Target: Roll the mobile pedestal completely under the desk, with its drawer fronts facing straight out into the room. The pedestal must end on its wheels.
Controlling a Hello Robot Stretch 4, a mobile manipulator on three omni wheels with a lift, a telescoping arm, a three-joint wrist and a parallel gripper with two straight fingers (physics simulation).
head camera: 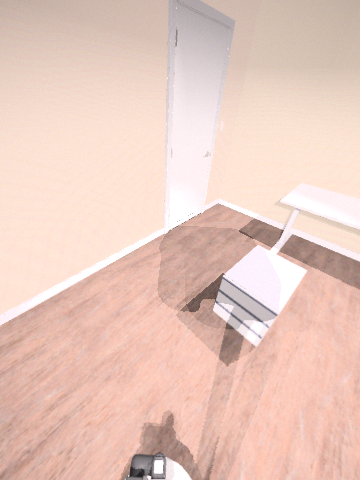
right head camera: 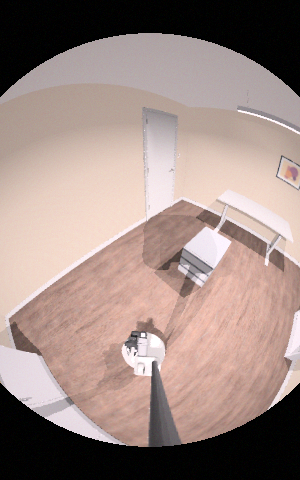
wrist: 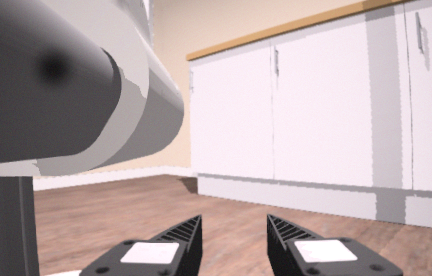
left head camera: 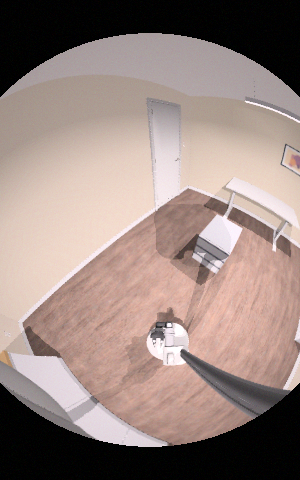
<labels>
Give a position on a white door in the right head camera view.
159, 128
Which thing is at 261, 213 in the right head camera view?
A white desk.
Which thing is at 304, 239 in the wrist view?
The gripper.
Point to a white desk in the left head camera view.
266, 199
</labels>
